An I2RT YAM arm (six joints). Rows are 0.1 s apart.
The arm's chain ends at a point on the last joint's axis. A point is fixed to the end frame.
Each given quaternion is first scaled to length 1.
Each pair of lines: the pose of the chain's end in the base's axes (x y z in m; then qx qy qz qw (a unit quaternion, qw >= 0)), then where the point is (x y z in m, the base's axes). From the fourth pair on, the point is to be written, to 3 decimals.
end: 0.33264 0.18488 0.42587 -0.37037 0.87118 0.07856 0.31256
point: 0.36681 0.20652 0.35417
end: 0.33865 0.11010 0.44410 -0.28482 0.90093 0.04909 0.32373
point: 0.37701 0.12519 0.37284
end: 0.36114 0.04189 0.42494 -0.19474 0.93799 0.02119 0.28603
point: 0.39543 0.04850 0.35039
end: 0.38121 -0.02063 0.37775 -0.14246 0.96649 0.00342 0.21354
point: 0.405 -0.020 0.299
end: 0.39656 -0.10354 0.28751 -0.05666 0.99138 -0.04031 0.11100
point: 0.403 -0.112 0.206
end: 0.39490 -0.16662 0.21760 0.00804 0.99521 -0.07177 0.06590
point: 0.393 -0.180 0.136
